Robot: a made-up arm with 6 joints. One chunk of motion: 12 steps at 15 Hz.
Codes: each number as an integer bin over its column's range. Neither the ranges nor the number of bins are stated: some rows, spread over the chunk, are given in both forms.
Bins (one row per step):
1: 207 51 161 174 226 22
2: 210 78 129 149 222 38
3: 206 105 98 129 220 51
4: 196 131 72 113 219 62
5: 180 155 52 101 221 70
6: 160 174 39 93 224 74
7: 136 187 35 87 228 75
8: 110 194 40 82 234 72
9: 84 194 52 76 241 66
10: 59 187 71 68 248 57
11: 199 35 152 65 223 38
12: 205 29 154 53 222 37
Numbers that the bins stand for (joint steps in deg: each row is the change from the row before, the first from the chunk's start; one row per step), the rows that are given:
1: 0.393 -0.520 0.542 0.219 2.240 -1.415
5: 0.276 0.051 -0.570 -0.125 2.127 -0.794
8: -0.025 0.265 -0.692 -0.214 2.422 -0.768
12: 0.384 -0.641 0.470 -0.351 2.149 -1.221
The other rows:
2: 0.406 -0.372 0.215 0.101 2.149 -1.208
3: 0.389 -0.224 -0.101 0.007 2.104 -1.040
4: 0.345 -0.081 -0.366 -0.068 2.081 -0.898
6: 0.190 0.155 -0.702 -0.162 2.195 -0.742
7: 0.087 0.227 -0.743 -0.191 2.286 -0.729
9: -0.138 0.265 -0.570 -0.242 2.582 -0.846
10: -0.245 0.227 -0.376 -0.280 2.741 -0.962
11: 0.358 -0.608 0.450 -0.294 2.172 -1.208

